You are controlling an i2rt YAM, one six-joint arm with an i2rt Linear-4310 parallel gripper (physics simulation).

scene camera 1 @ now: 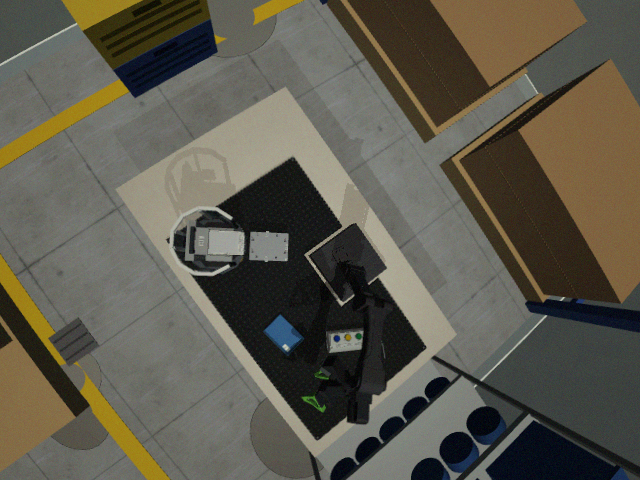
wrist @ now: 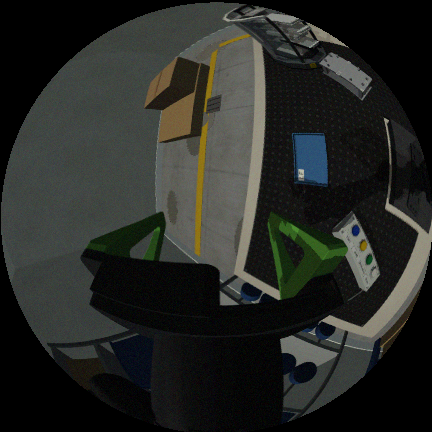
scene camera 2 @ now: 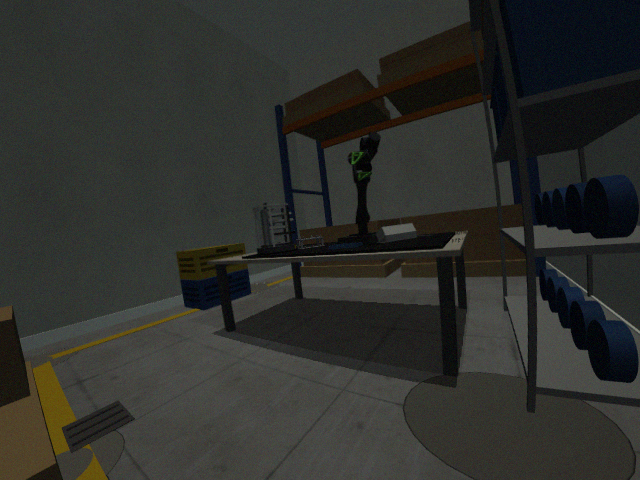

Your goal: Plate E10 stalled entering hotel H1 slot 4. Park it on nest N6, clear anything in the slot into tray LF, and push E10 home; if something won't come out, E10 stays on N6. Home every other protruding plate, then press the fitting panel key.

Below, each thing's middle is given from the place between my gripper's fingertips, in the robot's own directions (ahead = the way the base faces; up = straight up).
Labels:
Now: the blue tray [scene camera 1: 280, 331] 10 mm ahead of my hand, 100 mm to the right of it and 360 mm below it. From my hand the other things lie so: round plate rack [scene camera 1: 189, 236] 70 mm ahead, 590 mm to the right, 220 mm below.

